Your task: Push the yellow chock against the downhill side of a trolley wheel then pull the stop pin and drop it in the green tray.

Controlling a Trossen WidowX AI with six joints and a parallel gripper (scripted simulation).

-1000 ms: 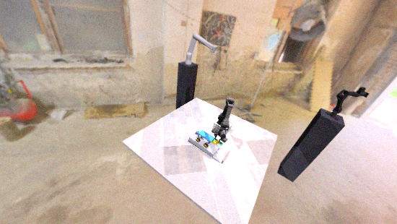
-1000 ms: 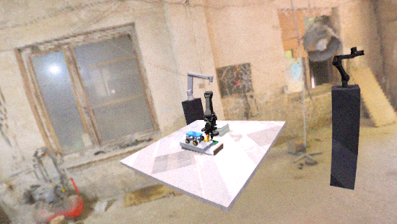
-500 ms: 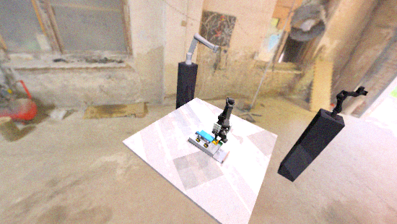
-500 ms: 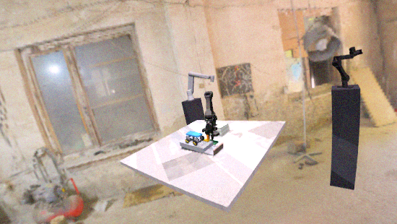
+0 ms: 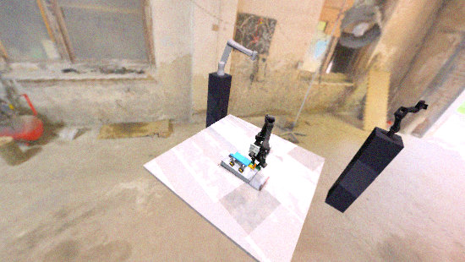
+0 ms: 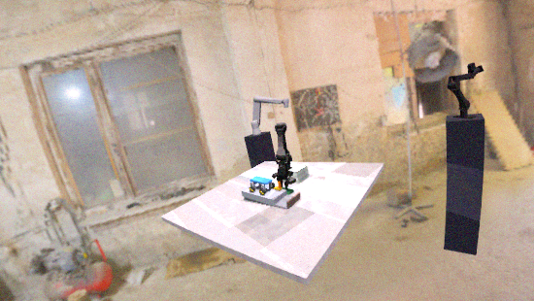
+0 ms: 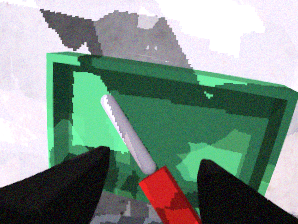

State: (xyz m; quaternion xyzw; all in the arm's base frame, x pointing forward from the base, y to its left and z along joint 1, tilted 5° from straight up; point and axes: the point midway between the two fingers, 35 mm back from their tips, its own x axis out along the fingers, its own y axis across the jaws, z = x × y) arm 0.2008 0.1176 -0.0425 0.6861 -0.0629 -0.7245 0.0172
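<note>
Right now the stop pin is 10 mm ahead of my gripper tip, 10 mm to the right of it and 20 mm below it. The rest, counted from my gripper tip: trolley 130 mm ahead, 90 mm to the right, 70 mm above; then yellow chock 70 mm ahead, 50 mm above; then green tray 40 mm below.
</note>
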